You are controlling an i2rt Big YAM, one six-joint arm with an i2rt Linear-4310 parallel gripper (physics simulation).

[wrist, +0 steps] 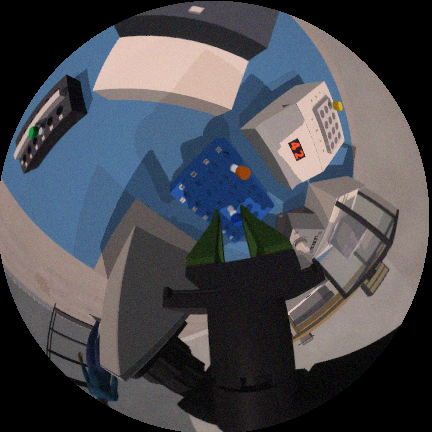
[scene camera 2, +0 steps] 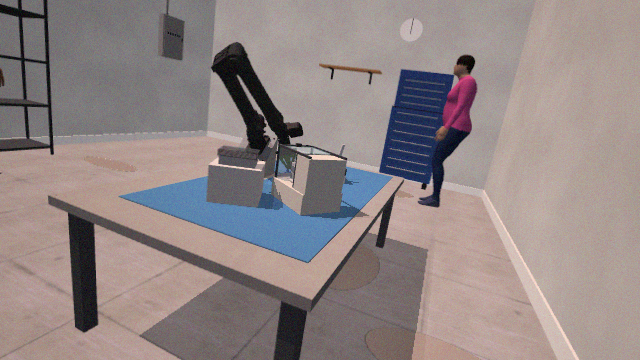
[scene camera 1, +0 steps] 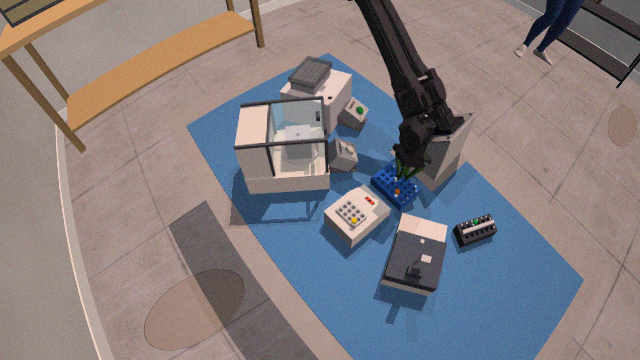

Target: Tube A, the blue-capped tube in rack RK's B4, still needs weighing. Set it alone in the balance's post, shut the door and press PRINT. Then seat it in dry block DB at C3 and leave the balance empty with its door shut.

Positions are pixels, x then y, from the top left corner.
Labels:
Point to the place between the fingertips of my gripper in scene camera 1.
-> At 401, 178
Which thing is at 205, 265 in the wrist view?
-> My gripper.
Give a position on a flat grey device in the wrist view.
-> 197, 62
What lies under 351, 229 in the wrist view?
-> A glass-box balance.

